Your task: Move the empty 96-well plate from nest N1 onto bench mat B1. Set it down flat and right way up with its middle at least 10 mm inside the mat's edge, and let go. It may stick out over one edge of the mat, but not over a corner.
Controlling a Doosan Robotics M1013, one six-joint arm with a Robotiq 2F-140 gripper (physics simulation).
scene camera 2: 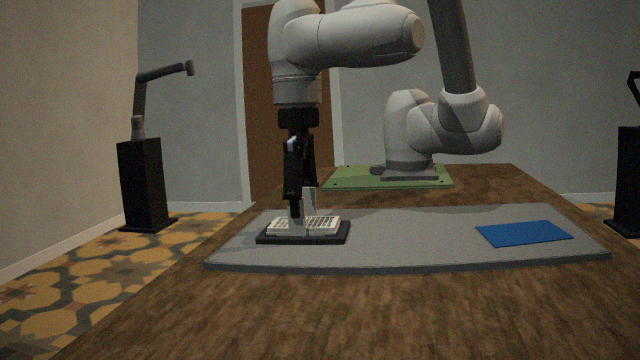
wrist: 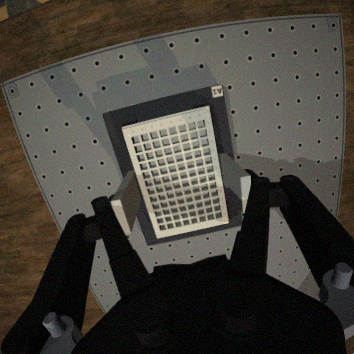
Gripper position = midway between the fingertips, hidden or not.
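Note:
There's a white 96-well plate (scene camera 2: 315,225), and the wrist view shows the white 96-well plate (wrist: 174,156) too. I can also see a dark nest N1 (scene camera 2: 343,229), and in the wrist view it's the dark nest N1 (wrist: 182,101). A blue bench mat B1 (scene camera 2: 513,234) is here as well. As for me, you'd find my gripper (scene camera 2: 303,228) there, and the wrist view has my gripper (wrist: 178,174).

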